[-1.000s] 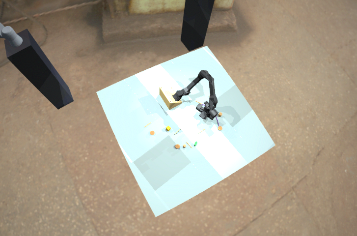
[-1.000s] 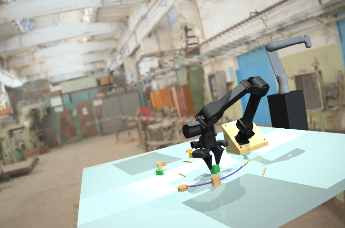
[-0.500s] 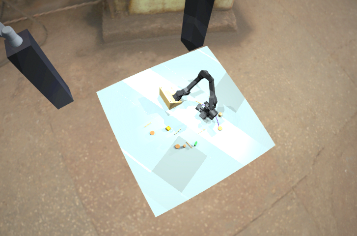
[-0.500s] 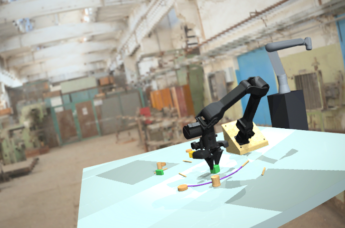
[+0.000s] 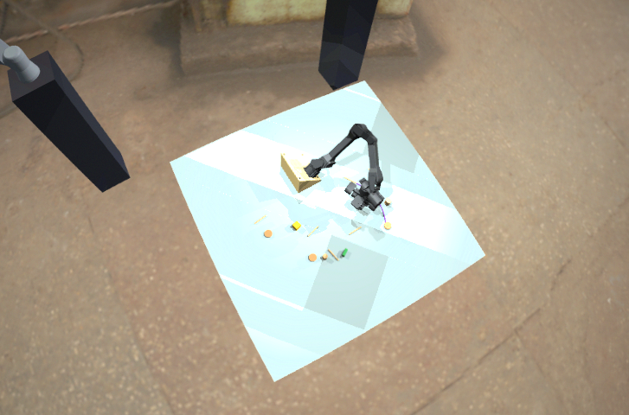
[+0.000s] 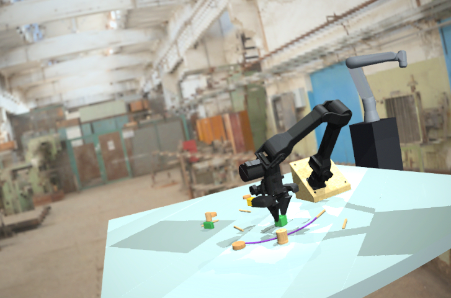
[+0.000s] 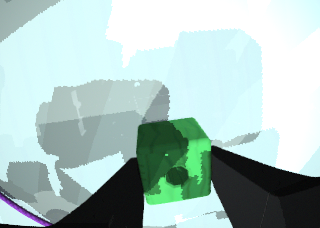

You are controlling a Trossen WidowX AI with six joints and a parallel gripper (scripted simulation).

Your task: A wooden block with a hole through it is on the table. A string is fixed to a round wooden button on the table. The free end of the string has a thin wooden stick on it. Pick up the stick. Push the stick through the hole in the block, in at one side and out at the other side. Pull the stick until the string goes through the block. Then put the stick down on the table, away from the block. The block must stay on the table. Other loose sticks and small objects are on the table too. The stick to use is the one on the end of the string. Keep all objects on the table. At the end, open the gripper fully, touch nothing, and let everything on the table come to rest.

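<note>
Now: gripper tip 130 mm past the thin wooden stick, 40 mm to the right of it and 20 mm above it. From my gripper tip the other things lie so: green cube: right at my gripper tip; round wooden button: 180 mm ahead, 70 mm to the left, 10 mm below; yellow cube: 50 mm behind, 350 mm to the right.
</note>
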